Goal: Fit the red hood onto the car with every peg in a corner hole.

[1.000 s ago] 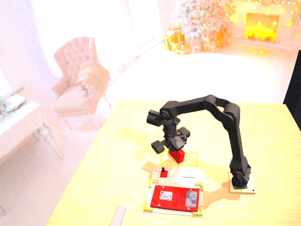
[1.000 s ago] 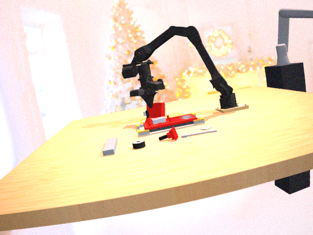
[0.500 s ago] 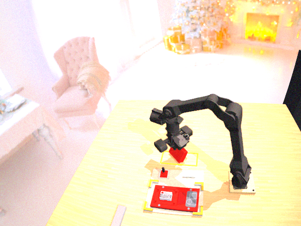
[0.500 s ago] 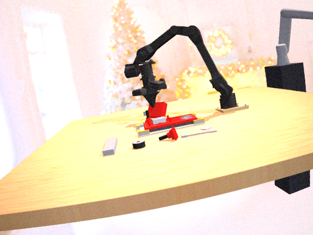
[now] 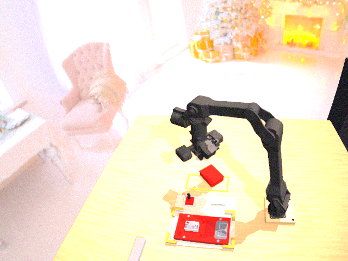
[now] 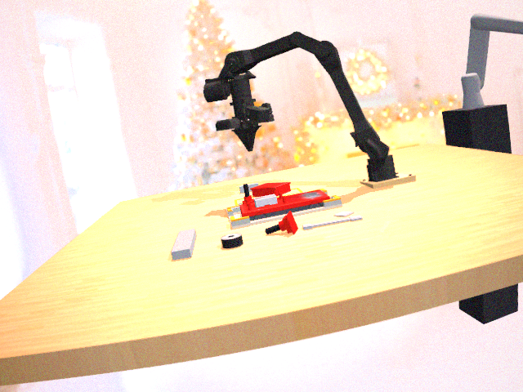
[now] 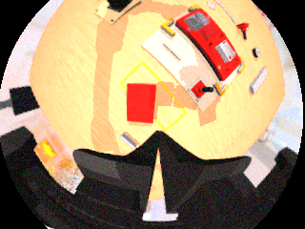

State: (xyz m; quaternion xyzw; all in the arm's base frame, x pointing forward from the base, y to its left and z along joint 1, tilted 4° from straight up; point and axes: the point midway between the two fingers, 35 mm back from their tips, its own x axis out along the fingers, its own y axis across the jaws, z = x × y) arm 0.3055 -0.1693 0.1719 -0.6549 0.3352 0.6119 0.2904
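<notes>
Now: the red hood 40 mm behind my gripper tip, 10 mm to the right of it and 120 mm below it. Also, from my gripper tip: thin grey strip: 60 mm behind, 450 mm to the left, 130 mm below; then grey engine block: 30 mm ahead, 250 mm to the left, 110 mm below; then black wheel: 130 mm ahead, 440 mm to the left, 120 mm below.
</notes>
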